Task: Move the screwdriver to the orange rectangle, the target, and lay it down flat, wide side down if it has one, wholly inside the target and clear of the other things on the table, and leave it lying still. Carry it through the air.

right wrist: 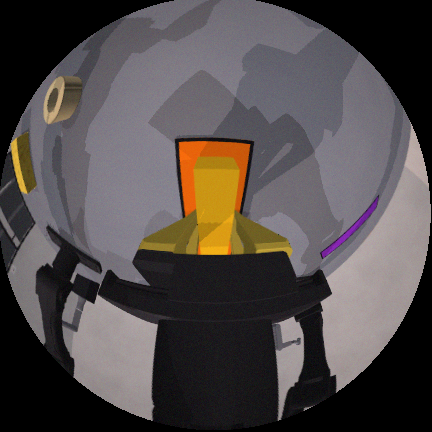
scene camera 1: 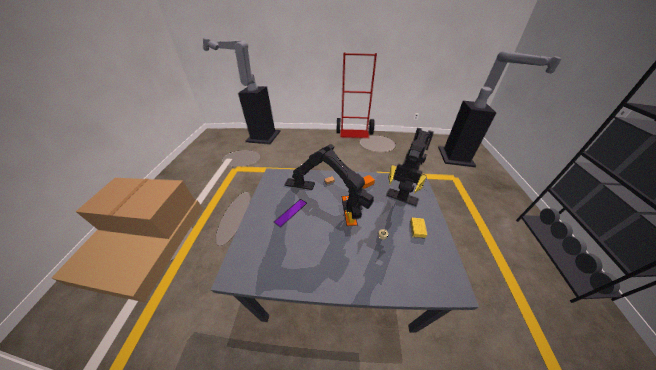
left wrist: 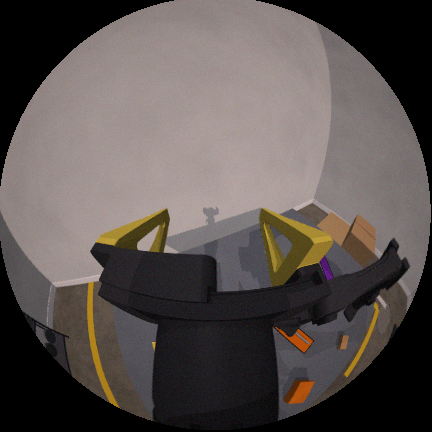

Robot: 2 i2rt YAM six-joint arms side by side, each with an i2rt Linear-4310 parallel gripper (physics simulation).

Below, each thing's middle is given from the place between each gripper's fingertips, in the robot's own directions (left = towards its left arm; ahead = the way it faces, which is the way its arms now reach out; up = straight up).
I see my left gripper 20 cm past the orange rectangle [right wrist: 187,149], 20 cm to the left of it and 41 cm above it.
Now: right hand 50 mm past the orange rectangle and 10 mm to the left of it.
